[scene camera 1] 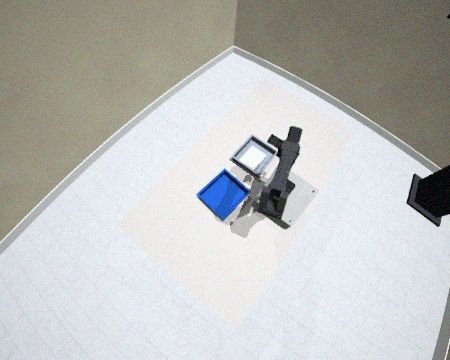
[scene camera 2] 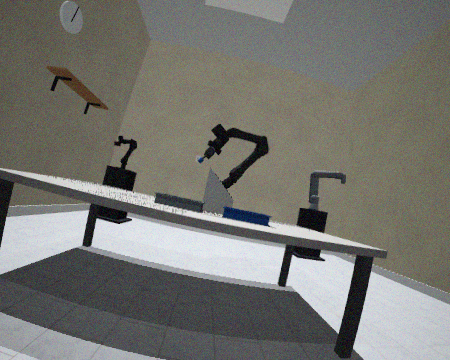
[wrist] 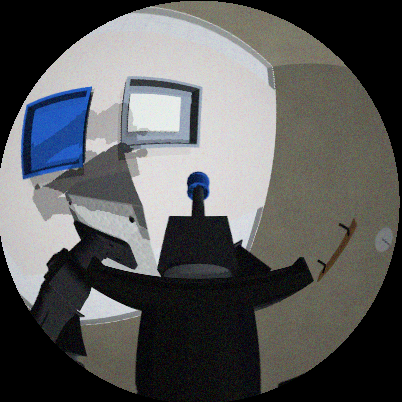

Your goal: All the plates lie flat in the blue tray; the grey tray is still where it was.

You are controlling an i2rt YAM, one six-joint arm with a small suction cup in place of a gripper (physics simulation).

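Frame: origin at the arm's base, x ahead, y left, z up, level; centimetres.
Seen in the pictures: hand, tool point: [scene camera 2: 199, 161] [wrist: 197, 181]; arm's base, link origin: [scene camera 2: 222, 186] [wrist: 99, 241].
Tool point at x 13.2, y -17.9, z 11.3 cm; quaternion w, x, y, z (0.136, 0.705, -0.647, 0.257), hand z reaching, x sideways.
Pixels of each thing's top centre, then the offset from my tool point to it. Level surfaces: height alone.
- white square plate, top centre: [wrist: 155, 111] [scene camera 1: 252, 157] dx +15.6, dy -1.0, dz -26.1 cm
- grey tray, top centre: [wrist: 164, 110] [scene camera 2: 182, 197] [scene camera 1: 255, 153] dx +15.4, dy -3.4, dz -23.8 cm
- blue tray, top centre: [wrist: 47, 131] [scene camera 2: 245, 211] [scene camera 1: 224, 192] dx +14.6, dy +32.0, dz -23.8 cm
- table top, surface height: dz -28.8 cm
A white square plate [scene camera 1: 251, 157] [wrist: 155, 112] lies flat in the grey tray [scene camera 1: 265, 162] [scene camera 2: 177, 201] [wrist: 186, 117]; whether more plates lie under it I cannot tell. The blue tray [scene camera 1: 217, 195] [scene camera 2: 247, 216] [wrist: 55, 125] stands beside the grey tray, its blue floor bare and partly in shadow. My gripper, a small blue suction cup [scene camera 2: 200, 159] [wrist: 198, 180], is open, with nothing on it. It hangs in the air well above the table, tilted, with both trays below it. In scene camera 1 the cup is hidden or too small to tell.
The arm's pale base plate [scene camera 1: 302, 197] stands close to both trays, tilted up as a grey wedge [scene camera 2: 215, 195] above the table top [scene camera 2: 325, 239]. Black pedestals [scene camera 2: 119, 180] [scene camera 2: 312, 222] with other arms stand beyond the table. A wooden shelf [scene camera 2: 77, 87] is on the wall.
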